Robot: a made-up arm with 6 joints.
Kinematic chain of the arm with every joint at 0, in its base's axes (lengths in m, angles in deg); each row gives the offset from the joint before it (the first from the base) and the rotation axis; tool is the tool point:
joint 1: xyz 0 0 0.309 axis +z
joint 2: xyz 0 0 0 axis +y
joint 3: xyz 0 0 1.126 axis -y
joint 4: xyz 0 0 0 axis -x
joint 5: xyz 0.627 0 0 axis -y
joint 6: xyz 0 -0.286 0 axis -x
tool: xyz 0 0 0
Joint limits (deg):
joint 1: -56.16..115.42
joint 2: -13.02..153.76
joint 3: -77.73..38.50
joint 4: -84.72..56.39
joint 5: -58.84..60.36
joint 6: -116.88..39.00
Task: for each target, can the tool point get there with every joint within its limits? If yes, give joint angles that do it. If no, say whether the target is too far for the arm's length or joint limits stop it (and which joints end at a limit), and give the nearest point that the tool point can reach.
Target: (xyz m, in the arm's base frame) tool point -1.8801 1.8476 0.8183
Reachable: no: too far | nearest point -0.5873 1.6044 0.6590 | short by 1.325 m
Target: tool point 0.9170 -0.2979 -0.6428
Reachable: yes | joints -1.24 107.54 9.87 -13.61 -13.94 2.47
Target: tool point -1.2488 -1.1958 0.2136
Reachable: no: joint limits stop it (at a limit: joint 1, joint 3) | nearest point 0.0400 -0.5723 0.1496 | short by 1.433 m
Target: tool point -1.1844 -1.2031 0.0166
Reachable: no: joint limits stop it (at a limit: joint 1, joint 3) | nearest point -0.0150 -0.4910 -0.0348 | short by 1.370 m
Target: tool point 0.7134 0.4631 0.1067
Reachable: yes | joints 52.55 70.95 -46.23 5.30 -7.61 -1.91
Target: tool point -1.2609 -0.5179 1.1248
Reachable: no: joint limits stop it (at a limit: joint 1, joint 2, joint 3) | nearest point -0.2431 -0.1483 0.8267 | short by 1.123 m
